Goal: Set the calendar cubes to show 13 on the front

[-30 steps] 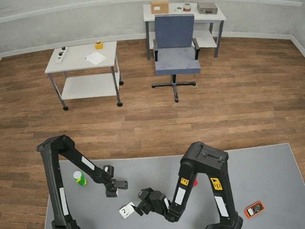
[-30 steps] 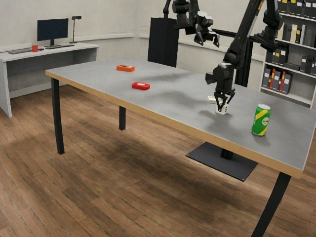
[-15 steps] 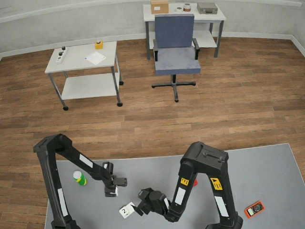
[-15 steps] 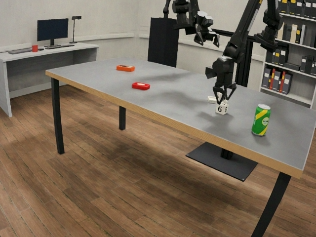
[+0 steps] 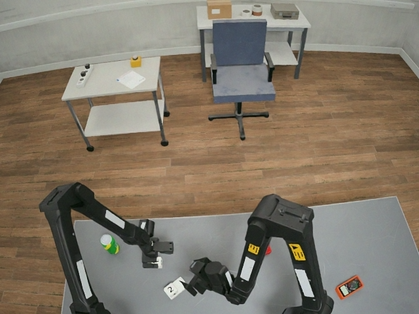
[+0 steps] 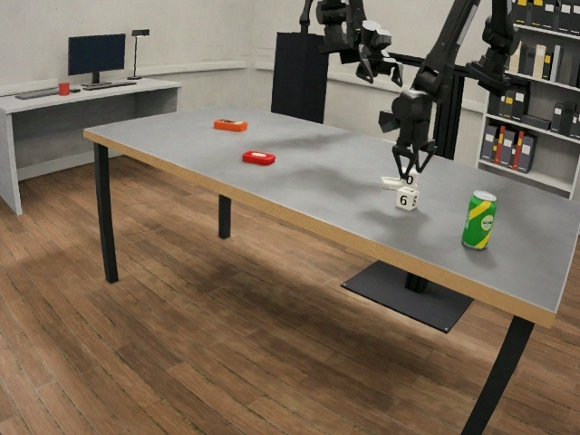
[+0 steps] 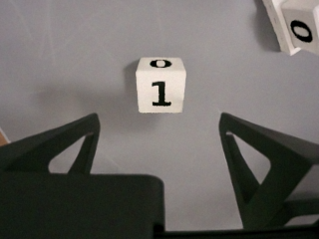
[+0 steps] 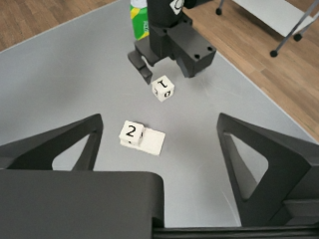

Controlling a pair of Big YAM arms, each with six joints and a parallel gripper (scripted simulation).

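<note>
The white calendar tray lies 130 mm behind my left hand, 90 mm to the right of it and 80 mm below it. Also, from my left hand: red box: 500 mm to the right, 80 mm below, 20 mm ahead.
</note>
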